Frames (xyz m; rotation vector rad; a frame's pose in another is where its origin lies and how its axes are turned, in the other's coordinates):
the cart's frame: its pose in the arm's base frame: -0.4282 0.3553 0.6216 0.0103 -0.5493 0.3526
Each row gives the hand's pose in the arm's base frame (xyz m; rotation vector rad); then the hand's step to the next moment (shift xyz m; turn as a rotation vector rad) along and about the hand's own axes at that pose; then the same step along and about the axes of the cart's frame.
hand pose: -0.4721 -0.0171 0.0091 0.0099 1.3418 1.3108
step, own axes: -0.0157 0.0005 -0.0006 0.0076 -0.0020 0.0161
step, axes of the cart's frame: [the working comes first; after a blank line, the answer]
step, axes of the arm's base frame: 0.0040 -0.0107 0.0108 0.0101 0.0148 -0.0011

0.0052 -0.0123 0.0083 0.0123 0.0106 -0.0076
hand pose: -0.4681 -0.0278 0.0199 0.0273 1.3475 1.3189
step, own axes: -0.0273 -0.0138 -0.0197 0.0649 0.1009 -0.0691
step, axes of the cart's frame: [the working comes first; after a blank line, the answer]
step, axes of the arm's base frame: 0.0038 -0.0361 0.0024 -0.1337 0.0360 0.0013

-0.0075 -0.0354 0.0039 -0.0938 0.0779 0.0655
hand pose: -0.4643 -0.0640 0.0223 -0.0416 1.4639 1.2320
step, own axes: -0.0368 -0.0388 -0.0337 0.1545 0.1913 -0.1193
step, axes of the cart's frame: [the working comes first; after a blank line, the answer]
step, axes of the arm's base frame: 0.0131 -0.0616 -0.0049 -0.2558 0.0945 -0.0182

-0.0122 -0.0619 -0.0045 -0.1818 0.1750 0.1050
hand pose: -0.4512 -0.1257 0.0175 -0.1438 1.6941 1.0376
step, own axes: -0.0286 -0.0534 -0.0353 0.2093 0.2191 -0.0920
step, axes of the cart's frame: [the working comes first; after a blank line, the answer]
step, axes of the arm's base frame: 0.0160 -0.0681 -0.0052 -0.2737 0.1517 -0.0488

-0.0121 -0.0688 -0.0055 -0.1931 0.2372 0.0821
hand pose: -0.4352 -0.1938 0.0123 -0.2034 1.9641 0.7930
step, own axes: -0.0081 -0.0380 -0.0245 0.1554 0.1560 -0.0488
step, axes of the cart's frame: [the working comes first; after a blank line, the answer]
step, axes of the arm's base frame: 0.0035 -0.0457 -0.0024 -0.1860 0.1193 -0.0454

-0.0133 -0.0439 0.0009 -0.1322 0.1774 0.0436
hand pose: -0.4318 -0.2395 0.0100 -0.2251 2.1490 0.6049
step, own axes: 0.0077 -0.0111 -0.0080 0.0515 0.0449 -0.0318
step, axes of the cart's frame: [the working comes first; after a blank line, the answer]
step, axes of the arm's base frame: -0.0062 -0.0132 -0.0058 -0.0701 0.0259 -0.0095

-0.0122 -0.0098 -0.0005 -0.0522 0.0483 0.0250
